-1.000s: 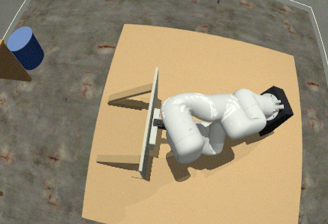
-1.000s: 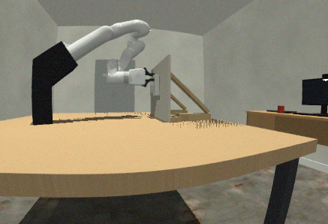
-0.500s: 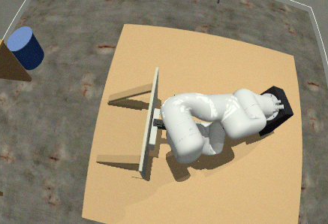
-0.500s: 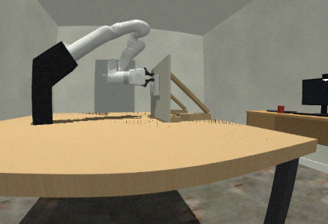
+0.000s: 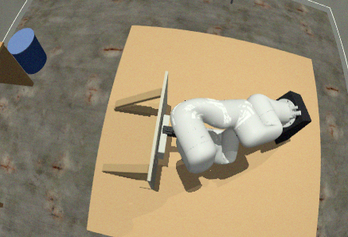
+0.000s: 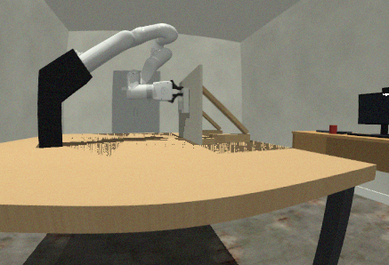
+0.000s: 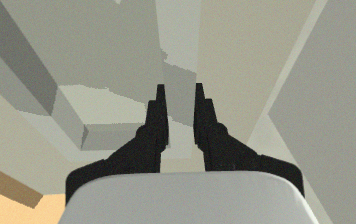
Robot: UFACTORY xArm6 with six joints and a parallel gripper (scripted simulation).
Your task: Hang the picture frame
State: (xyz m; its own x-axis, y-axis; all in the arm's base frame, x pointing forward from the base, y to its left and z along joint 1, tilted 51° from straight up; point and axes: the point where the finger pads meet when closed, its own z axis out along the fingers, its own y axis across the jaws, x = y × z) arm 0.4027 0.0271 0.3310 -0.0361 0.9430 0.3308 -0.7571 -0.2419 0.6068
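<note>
My gripper is now 20 mm short of the grey picture frame, 20 mm to the right of it and 50 mm above it. The rest, counted from my hand: pale wall board: 40 mm ahead, 80 mm below.
</note>
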